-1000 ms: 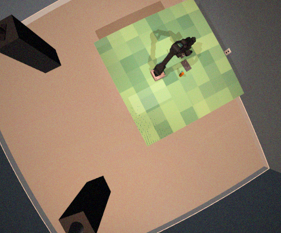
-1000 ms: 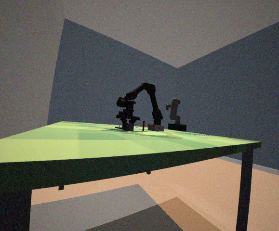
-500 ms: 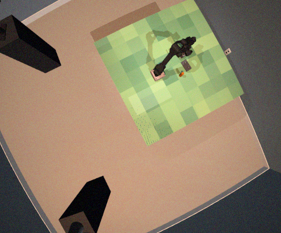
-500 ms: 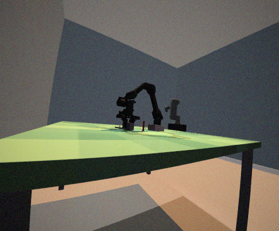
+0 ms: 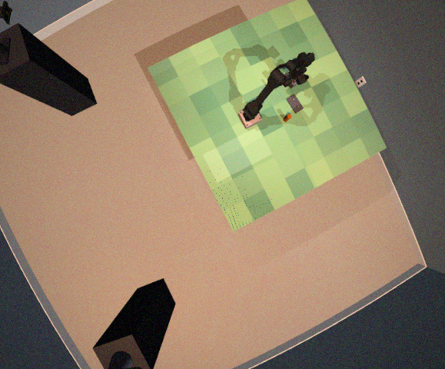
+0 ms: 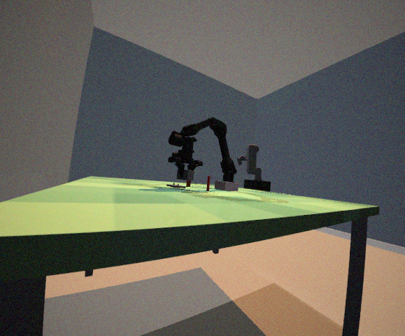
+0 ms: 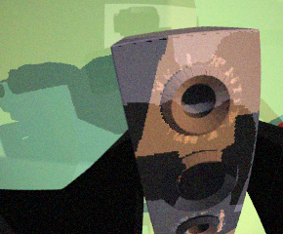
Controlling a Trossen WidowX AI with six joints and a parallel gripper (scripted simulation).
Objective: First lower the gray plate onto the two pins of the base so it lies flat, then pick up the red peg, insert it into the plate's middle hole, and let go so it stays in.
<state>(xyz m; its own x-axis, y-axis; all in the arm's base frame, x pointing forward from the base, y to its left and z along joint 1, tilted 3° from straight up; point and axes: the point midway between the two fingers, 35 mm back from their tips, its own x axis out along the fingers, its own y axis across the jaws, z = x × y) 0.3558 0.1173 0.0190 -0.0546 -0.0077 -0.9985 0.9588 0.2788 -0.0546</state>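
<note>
The gray base is 15 cm to the right of my gripper tip and 5 cm below it. Round my gripper tip: red peg: 13 cm behind, 2 cm to the left, 2 cm below; gray plate: 3 cm above; orange cylinder: 11 cm behind, 23 cm to the right, 2 cm below.
</note>
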